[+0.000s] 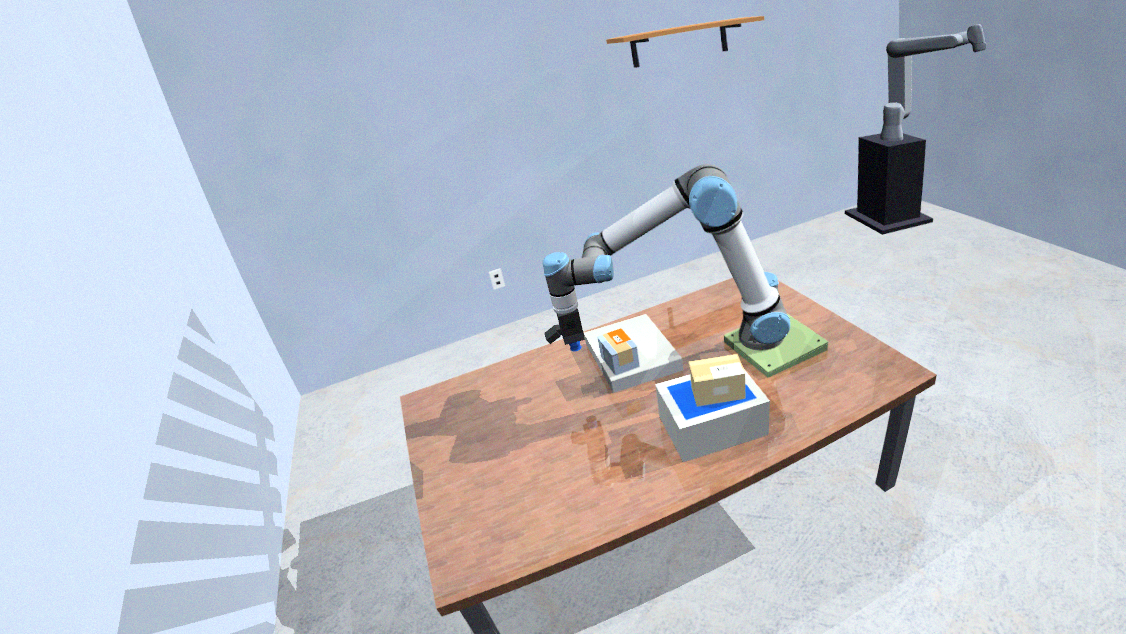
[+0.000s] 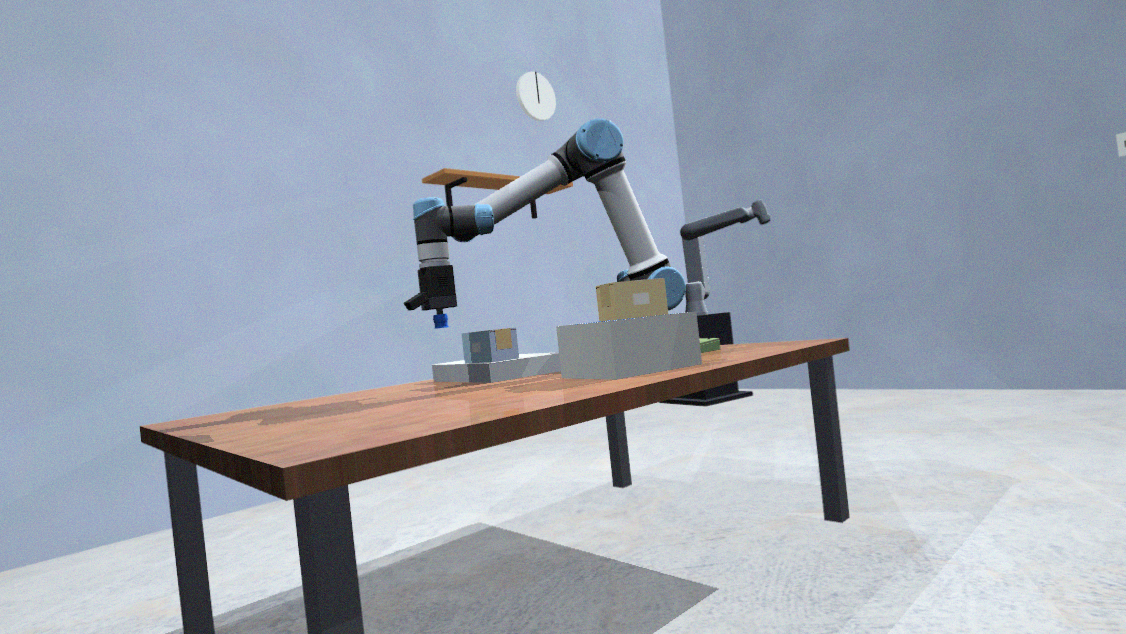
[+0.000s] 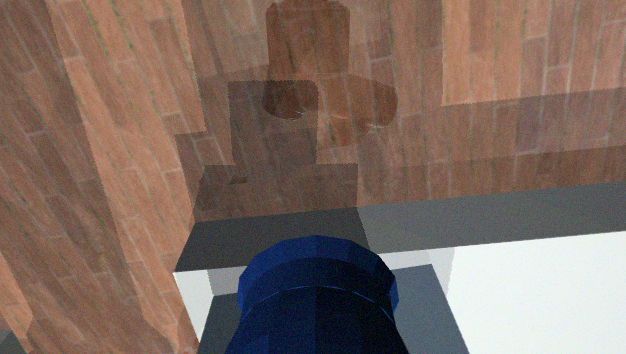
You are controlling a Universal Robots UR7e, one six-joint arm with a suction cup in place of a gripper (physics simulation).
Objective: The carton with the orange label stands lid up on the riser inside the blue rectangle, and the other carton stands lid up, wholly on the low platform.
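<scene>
The carton with the orange label [image 1: 619, 359] [image 2: 489, 348] [image 3: 431, 305] is blue-grey and rests on the low white platform [image 1: 655, 347] [image 2: 458, 374] [image 3: 540, 295], label facing up. The other carton [image 1: 717, 389] [image 2: 631, 300] is tan, with pale labels on its top and one side. It stands on the grey riser [image 1: 723, 433] [image 2: 628, 348], over part of the blue rectangle [image 1: 685, 404]. My gripper [image 1: 575, 346] [image 2: 441, 321] [image 3: 317, 265], a blue suction cup, is shut and carries nothing. It hangs in the air beside the blue-grey carton, apart from it. The cartons' undersides are hidden.
The wooden table [image 1: 504, 504] [image 2: 378, 433] [image 3: 135, 150] bears all of this. My arm's green base plate [image 1: 787, 352] lies at its right, behind the riser. A second arm stands on a black pedestal [image 1: 890, 181] beyond the table. A wooden shelf [image 1: 685, 29] [image 2: 464, 178] is on the wall.
</scene>
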